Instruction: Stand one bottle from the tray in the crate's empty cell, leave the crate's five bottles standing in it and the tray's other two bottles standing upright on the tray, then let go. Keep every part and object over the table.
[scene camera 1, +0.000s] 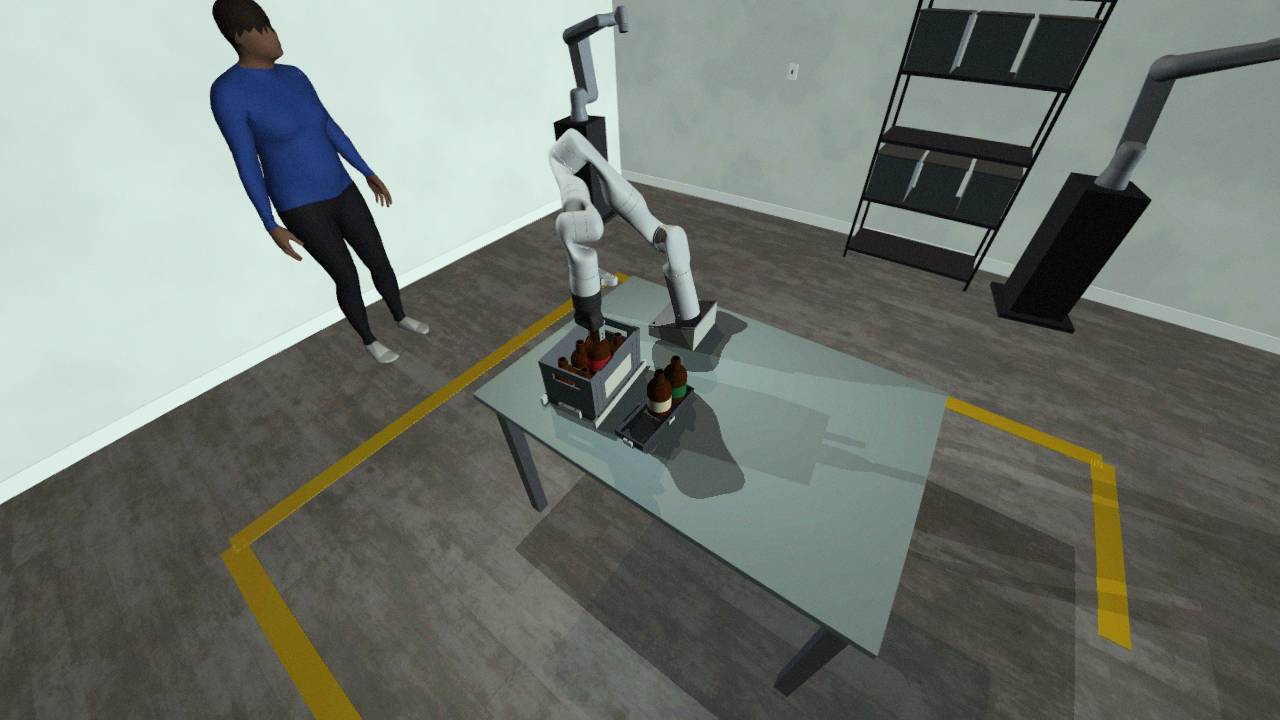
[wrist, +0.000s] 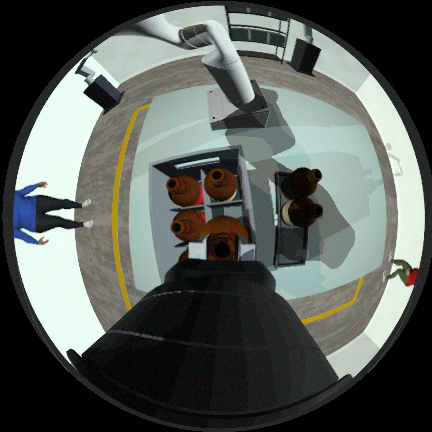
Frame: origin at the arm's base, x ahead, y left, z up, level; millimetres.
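Seen in the pictures: gripper, fingertip midpoint: (scene camera 1: 596, 336) (wrist: 222, 242); arm's base, link origin: (scene camera 1: 687, 313) (wrist: 240, 95).
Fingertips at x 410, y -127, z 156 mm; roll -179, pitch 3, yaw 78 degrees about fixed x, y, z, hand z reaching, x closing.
Note:
Offsets run from my fingertips to a thing's middle. "pt": to the spot under its first point. Level surfaces: height alone.
My gripper (scene camera 1: 597, 332) (wrist: 222, 242) is shut on the neck of a brown bottle with a red label @(2 mm ahead, 2 mm right, 49 mm down) (scene camera 1: 600, 352) (wrist: 226, 227). This bottle is upright at the crate's tray-side row, its label showing above the crate's near rim; its base is hidden. The grey crate @(25 mm back, 42 mm right, 147 mm down) (scene camera 1: 564, 394) (wrist: 158, 200) holds other brown bottles, among them one in a far corner @(pt 100 mm back, 70 mm right, 109 mm down) (wrist: 184, 191), one beside it @(109 mm back, 4 mm left, 149 mm down) (wrist: 220, 185) and one in the middle of the far row @(pt 27 mm back, 71 mm right, 100 mm down) (wrist: 188, 226); others are partly hidden by the gripper. On the black tray @(8 mm ahead, 189 mm left, 222 mm down) (scene camera 1: 689, 400) (wrist: 276, 245), a cream-label bottle @(11 mm back, 190 mm left, 152 mm down) (scene camera 1: 659, 394) (wrist: 302, 212) and a green-label bottle @(84 mm back, 211 mm left, 152 mm down) (scene camera 1: 676, 376) (wrist: 299, 184) stand upright.
The tray lies close beside the crate on the table @(235 mm down) (scene camera 1: 787, 537) (wrist: 340, 145). The arm's base (scene camera 1: 684, 326) (wrist: 235, 112) stands behind the crate. A person in blue (scene camera 1: 281, 143) (wrist: 25, 215) stands off the table, beyond the yellow floor tape.

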